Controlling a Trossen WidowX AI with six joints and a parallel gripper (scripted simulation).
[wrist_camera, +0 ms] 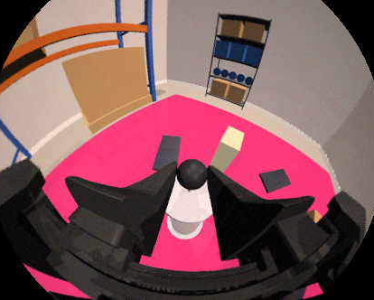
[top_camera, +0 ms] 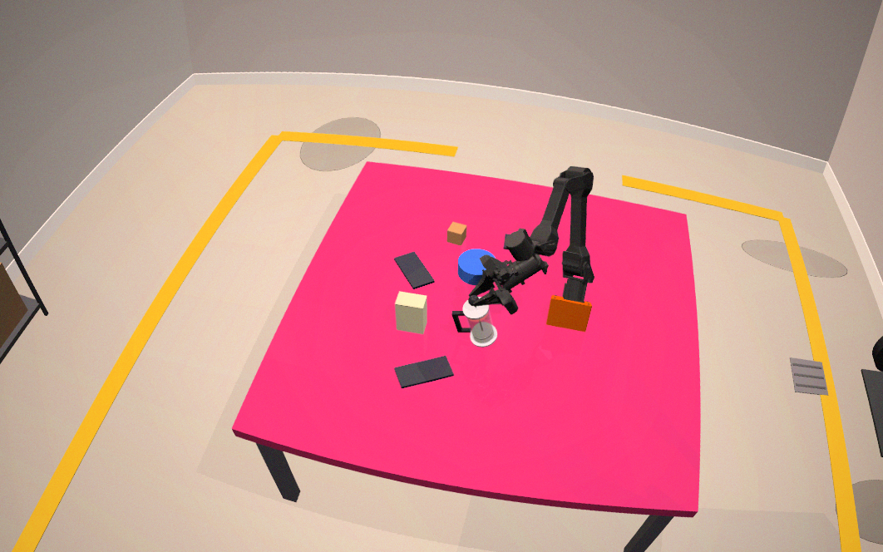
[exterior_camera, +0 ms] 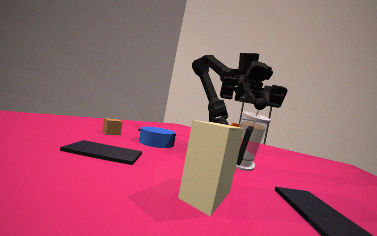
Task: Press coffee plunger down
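Now: the glass coffee press 1 cm behind my gripper tip, 2 cm to the right of it and 9 cm below it. From my gripper tip the other things lie so: blue disc: 4 cm ahead, 29 cm to the right, 15 cm below; cream box: 17 cm ahead, 2 cm to the right, 12 cm below.
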